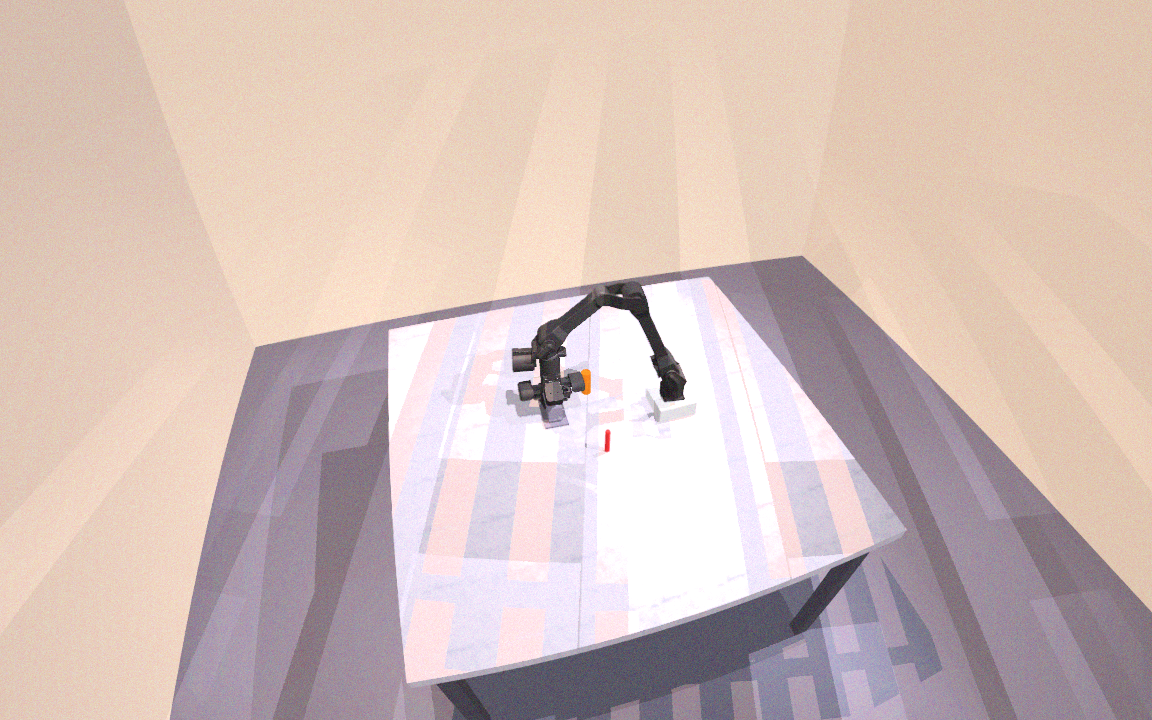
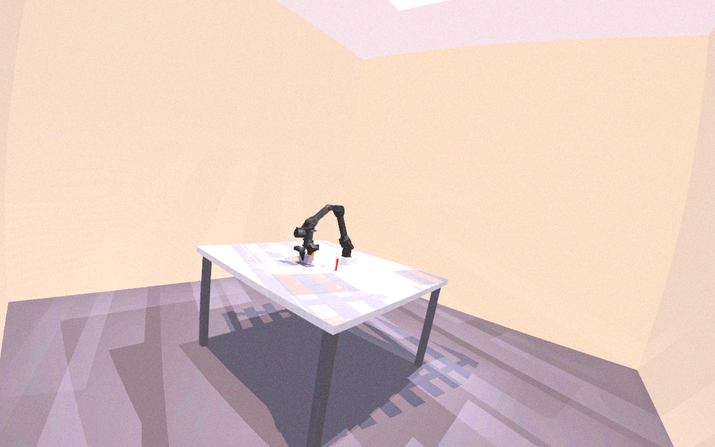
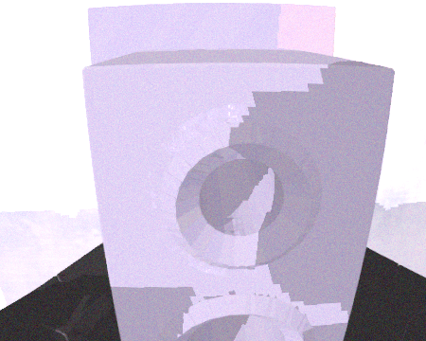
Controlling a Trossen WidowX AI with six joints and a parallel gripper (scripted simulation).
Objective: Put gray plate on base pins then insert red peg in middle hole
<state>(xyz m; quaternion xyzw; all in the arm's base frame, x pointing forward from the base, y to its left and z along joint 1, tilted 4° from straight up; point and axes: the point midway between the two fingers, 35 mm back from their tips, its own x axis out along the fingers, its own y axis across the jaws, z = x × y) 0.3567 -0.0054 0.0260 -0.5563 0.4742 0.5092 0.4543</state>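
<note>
The base lies 2 cm below my gripper tip. The rest, counted from my gripper tip: red peg (14 cm behind, 16 cm to the left, 1 cm above); then orange cylinder (11 cm behind, 8 cm to the right, 1 cm above); then gray plate (3 cm above).
</note>
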